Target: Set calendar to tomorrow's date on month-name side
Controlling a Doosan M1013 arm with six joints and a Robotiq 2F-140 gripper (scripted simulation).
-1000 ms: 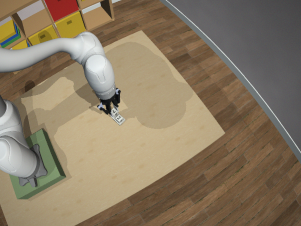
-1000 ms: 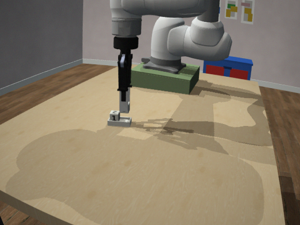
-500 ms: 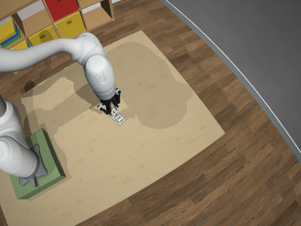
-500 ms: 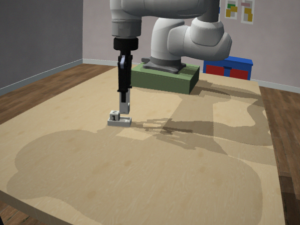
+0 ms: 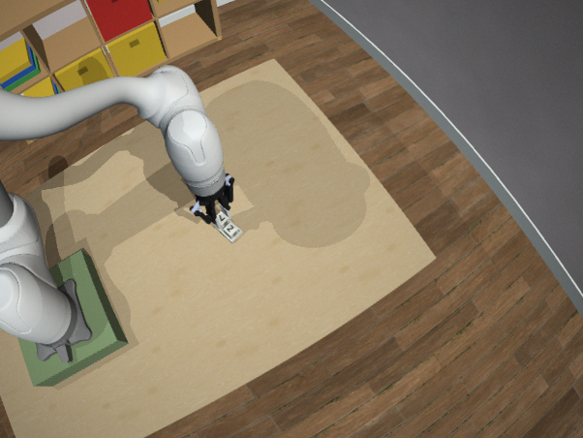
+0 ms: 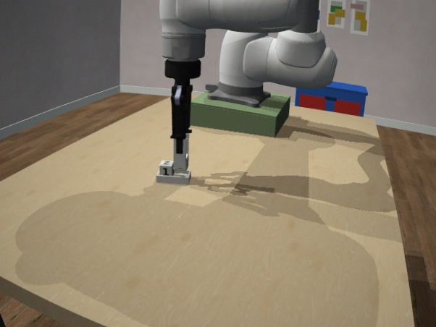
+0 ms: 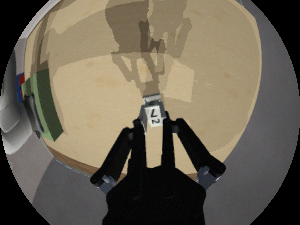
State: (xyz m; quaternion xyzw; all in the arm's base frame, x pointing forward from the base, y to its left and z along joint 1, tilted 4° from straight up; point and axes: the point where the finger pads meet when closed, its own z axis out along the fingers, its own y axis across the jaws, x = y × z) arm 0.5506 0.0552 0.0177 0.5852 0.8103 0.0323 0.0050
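Now: hand 2 cm to the left of the grey tray and 6 cm above it.
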